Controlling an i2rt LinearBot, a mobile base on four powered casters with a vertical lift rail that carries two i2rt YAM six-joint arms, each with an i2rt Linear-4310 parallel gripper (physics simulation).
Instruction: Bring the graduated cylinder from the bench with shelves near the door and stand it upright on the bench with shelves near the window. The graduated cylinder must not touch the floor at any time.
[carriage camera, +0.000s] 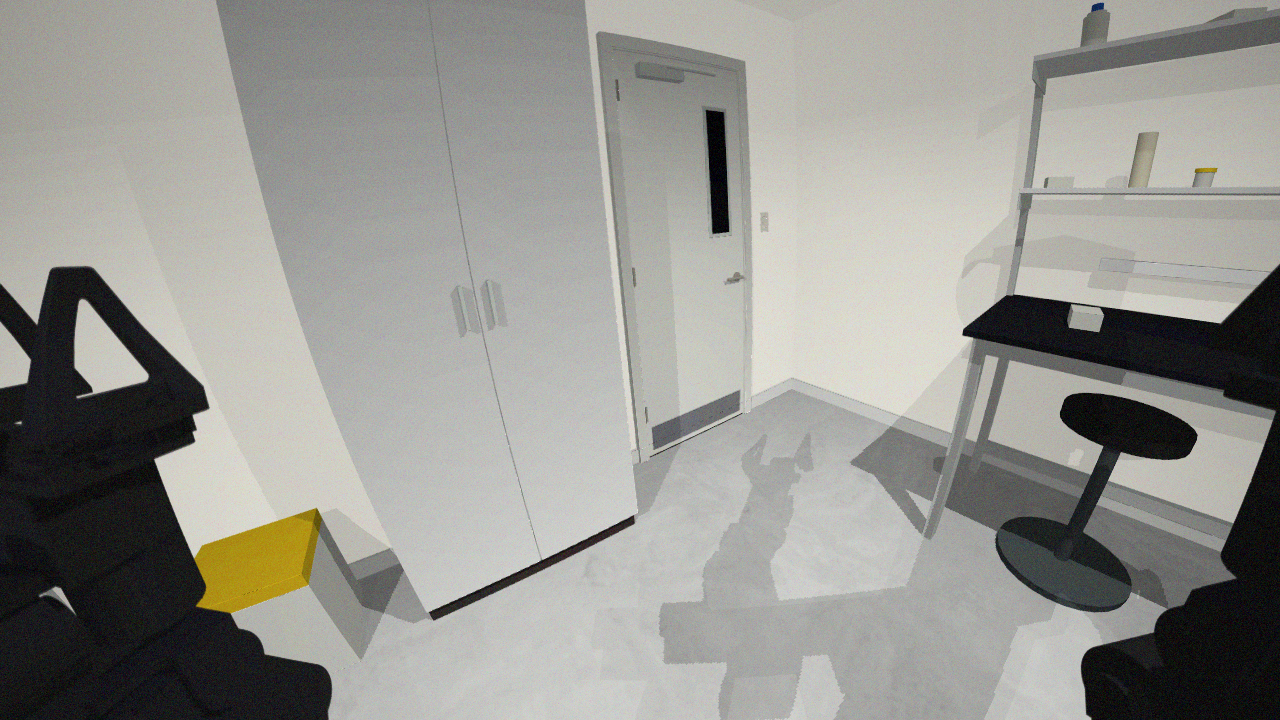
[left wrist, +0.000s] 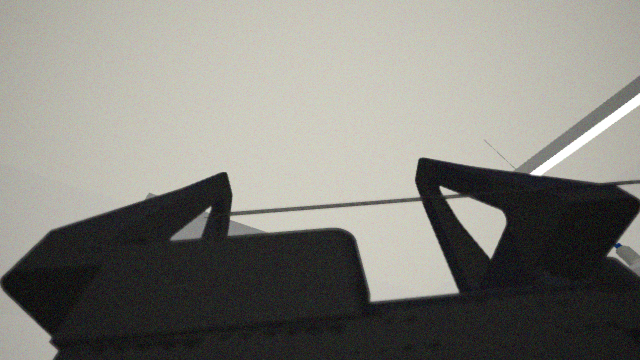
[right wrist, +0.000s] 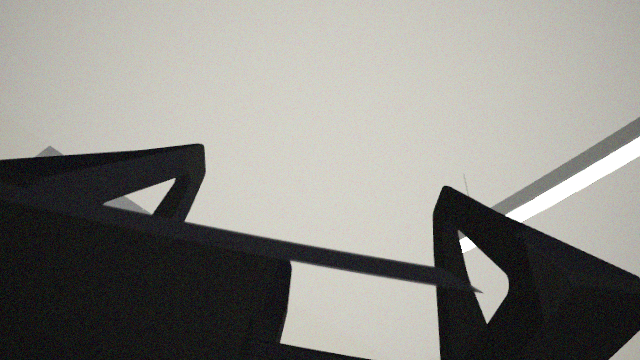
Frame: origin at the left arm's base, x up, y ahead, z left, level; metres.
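Where they show: left gripper, fingertip midpoint: (carriage camera: 21, 275) (left wrist: 324, 176); right gripper, fingertip midpoint: (right wrist: 319, 178).
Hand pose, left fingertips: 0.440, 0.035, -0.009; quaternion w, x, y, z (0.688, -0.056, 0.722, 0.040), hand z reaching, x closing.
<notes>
After its pixels a point has its place, as x, y, z.
The bench with shelves (carriage camera: 1020, 317) {0.017, 1.174, -1.632} near the door stands at the right of the carriage view, cut off by the frame edge and partly hidden by my right arm. A small white box (carriage camera: 1085, 317) {0.060, 1.005, -1.726} is on its black top. No graduated cylinder can be made out on the part that shows. The bench near the window does not show. My left gripper (left wrist: 324, 176) {0.440, 0.035, -0.009} is open and empty, raised at the left of the carriage view, away from the bench. My right gripper (right wrist: 319, 178) {0.435, 0.031, -0.649} is open and empty; its fingertips are not visible in the carriage view.
A black stool (carriage camera: 1127, 425) {-0.237, 0.797, -1.772} stands in front of the bench. A tall grey cabinet (carriage camera: 537, 268) {0.290, 1.095, 0.056} stands left of the door (carriage camera: 666, 223) {0.362, 1.939, -0.353}. A yellow-topped box (carriage camera: 259, 555) {-0.446, 0.607, 1.045} is on the floor at lower left. The shelves hold a tan cylinder (carriage camera: 1143, 161) {0.560, 1.120, -1.969}, a yellow-lidded jar (carriage camera: 1204, 178) and a blue-capped bottle (carriage camera: 1094, 28) {1.023, 1.314, -1.906}.
</notes>
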